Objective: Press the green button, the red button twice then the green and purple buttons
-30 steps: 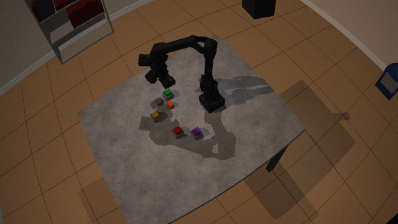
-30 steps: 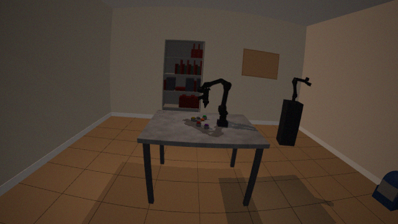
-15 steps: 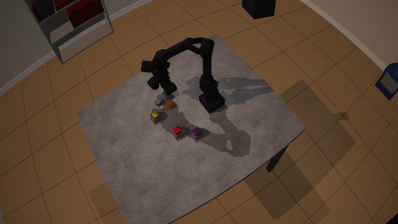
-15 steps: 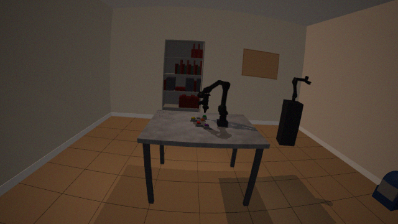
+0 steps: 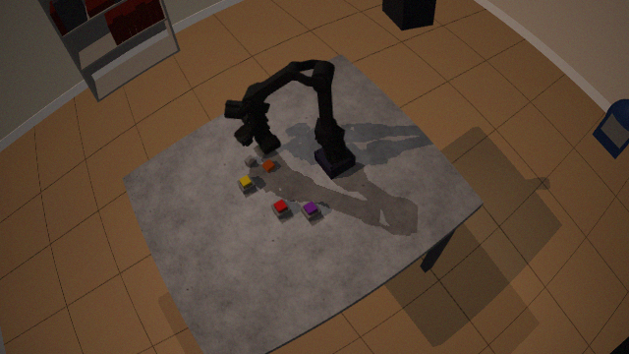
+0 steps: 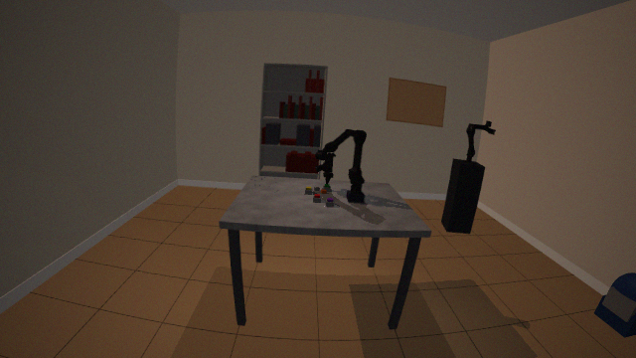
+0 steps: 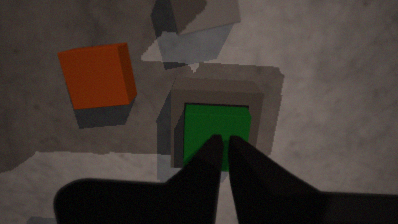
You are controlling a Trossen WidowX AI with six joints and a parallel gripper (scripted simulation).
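Now: gripper tip 1 cm above the green button. From my gripper tip the other things lie so: orange block: 7 cm to the left, 3 cm below, 1 cm ahead; then grey block: 6 cm ahead, 3 cm to the left, 3 cm below; then yellow button: 11 cm to the left, 10 cm ahead, 1 cm below.
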